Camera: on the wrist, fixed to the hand. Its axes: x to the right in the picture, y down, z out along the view.
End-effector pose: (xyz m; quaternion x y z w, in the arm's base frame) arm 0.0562 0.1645 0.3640 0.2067 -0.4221 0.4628 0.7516
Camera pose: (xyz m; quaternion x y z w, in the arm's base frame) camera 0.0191 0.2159 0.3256 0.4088 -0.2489 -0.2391 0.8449
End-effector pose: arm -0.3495 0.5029 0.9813 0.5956 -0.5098 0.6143 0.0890
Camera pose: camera -0.4155 0.5114 0.9487 0.8129 -0.0093 0.2933 0.5031
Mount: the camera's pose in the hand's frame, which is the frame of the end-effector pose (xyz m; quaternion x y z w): -0.0129 0.0603 -0.0410 -0.0835 -0.0690 -0.6918 0.7139
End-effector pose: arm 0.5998 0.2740 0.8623 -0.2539 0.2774 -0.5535 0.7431
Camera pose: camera 0.6095 0.2991 0.7933 -0.4734 0.0173 -0.8686 0.1455
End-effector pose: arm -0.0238 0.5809 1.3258 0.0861 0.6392 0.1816 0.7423
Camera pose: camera -0.0751 0.6272 1.3525 -0.4302 0.4495 -0.3365 0.7069
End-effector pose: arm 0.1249 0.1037 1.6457 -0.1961 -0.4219 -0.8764 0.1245
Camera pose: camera 0.1498 0.0351 1.6583 -0.0810 0.3723 0.7335 0.5629
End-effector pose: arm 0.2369 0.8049 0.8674 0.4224 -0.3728 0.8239 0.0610
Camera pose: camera 0.1934 0.7919 0.8089 0.6112 -0.0469 0.4857 0.6231
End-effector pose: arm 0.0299 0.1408 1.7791 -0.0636 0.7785 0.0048 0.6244
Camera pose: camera -0.0135 0.1982 1.7963 -0.6358 0.4683 -0.3591 0.4975
